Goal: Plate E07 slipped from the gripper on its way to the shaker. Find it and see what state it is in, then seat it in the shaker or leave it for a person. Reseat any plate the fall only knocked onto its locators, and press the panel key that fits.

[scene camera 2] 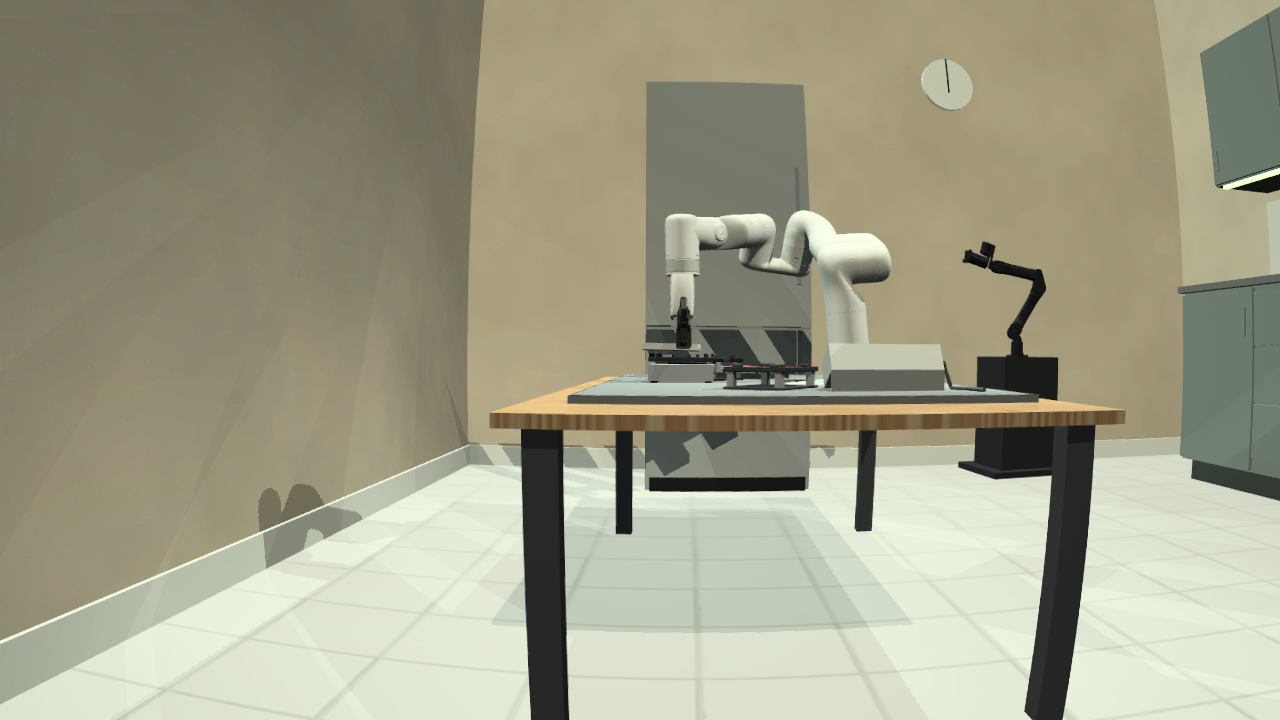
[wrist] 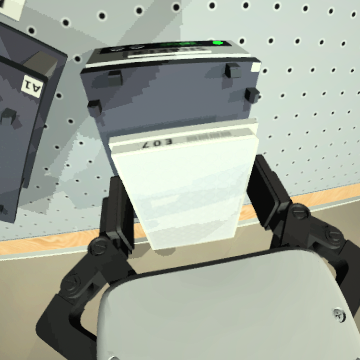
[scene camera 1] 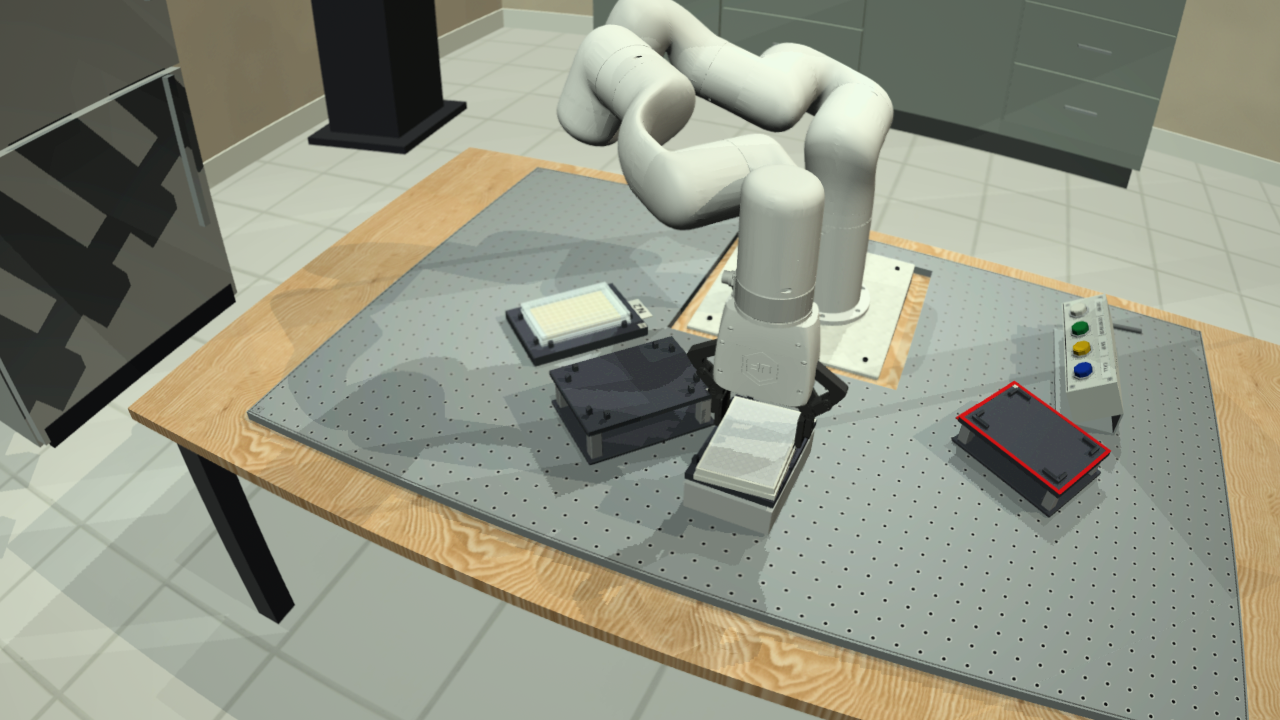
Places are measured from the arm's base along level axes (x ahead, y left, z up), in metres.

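Pixels of known places: gripper, fingertip midpoint: (scene camera 2: 683, 347) (wrist: 187, 178) (scene camera 1: 760, 428); arm's base, link origin: (scene camera 1: 827, 298).
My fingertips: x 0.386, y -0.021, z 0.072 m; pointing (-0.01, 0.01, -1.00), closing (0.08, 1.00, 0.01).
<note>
For each thing: its middle in the pictures, then the offset to it from my fingertips. "pt": a spot on its surface instead.
- Plate E07, body centre: (wrist: 189, 201) (scene camera 1: 753, 444) (scene camera 2: 671, 347) dx +0.027, dy -0.002, dz +0.000 m
- plate with yellowish wells, body centre: (scene camera 1: 574, 310) dx -0.204, dy -0.300, dz -0.050 m
- low dark nest, surface spot: (scene camera 1: 535, 352) pt dx -0.116, dy -0.319, dz -0.063 m
- A1, body centre: (scene camera 1: 632, 394) (scene camera 2: 701, 367) dx -0.060, dy -0.166, dz -0.046 m
- key panel, body centre: (scene camera 1: 1091, 355) (scene camera 2: 883, 367) dx -0.329, dy +0.413, dz -0.035 m
Plate E07 (scene camera 1: 750, 443) (scene camera 2: 662, 347) (wrist: 192, 187) is a pale plate with its label and barcode on the long side face in the wrist view. It looks upright and roughly level. My gripper (scene camera 1: 756, 419) (scene camera 2: 683, 335) (wrist: 187, 178) is shut on it, with a finger at each side. The plate is over the shaker (scene camera 1: 729, 512) (scene camera 2: 680, 372) (wrist: 165, 95), with a small gap below it in scene camera 2. The shaker's dark deck and corner locators show past the plate in the wrist view, and its display has a green light. Whether the plate's contents are intact cannot be told.
A plate with yellowish wells (scene camera 1: 577, 313) lies on a low dark nest (scene camera 1: 535, 352) at the left. The raised dark stand A1 (scene camera 1: 626, 385) (wrist: 15, 135) is beside the shaker. A red-edged stand (scene camera 1: 1033, 438) and the key panel (scene camera 1: 1093, 385) (scene camera 2: 886, 367) are at the right.
</note>
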